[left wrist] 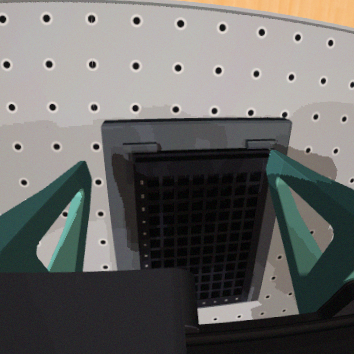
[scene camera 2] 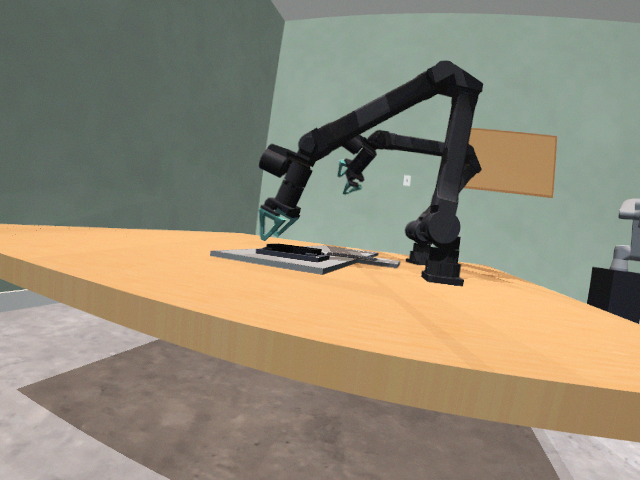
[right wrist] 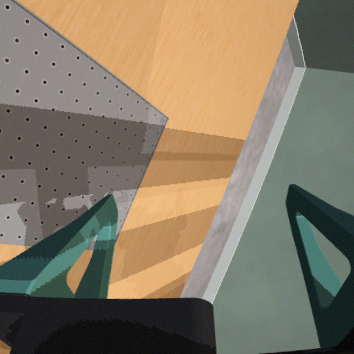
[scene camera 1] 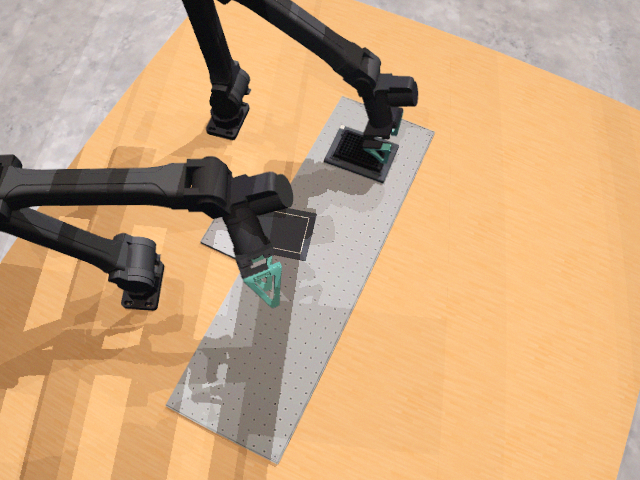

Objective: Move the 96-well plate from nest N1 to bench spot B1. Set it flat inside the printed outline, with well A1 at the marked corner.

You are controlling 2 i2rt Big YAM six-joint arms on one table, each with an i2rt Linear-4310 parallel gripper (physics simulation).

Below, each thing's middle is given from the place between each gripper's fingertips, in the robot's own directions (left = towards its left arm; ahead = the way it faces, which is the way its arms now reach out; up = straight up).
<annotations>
The black well plate point(scene camera 1: 350, 149) is 7 cm behind my left hand, 2 cm below it and 1 cm to the right of it. Also, from my left hand: dark square with white outline point(scene camera 1: 289, 231) (29 cm to the right, 19 cm behind, 4 cm below).
The dark square with white outline is 10 cm behind my right hand, 24 cm to the left of it and 26 cm below it. From my right hand the other things lie so: black well plate 3 cm ahead, 52 cm to the left, 25 cm below.
</annotations>
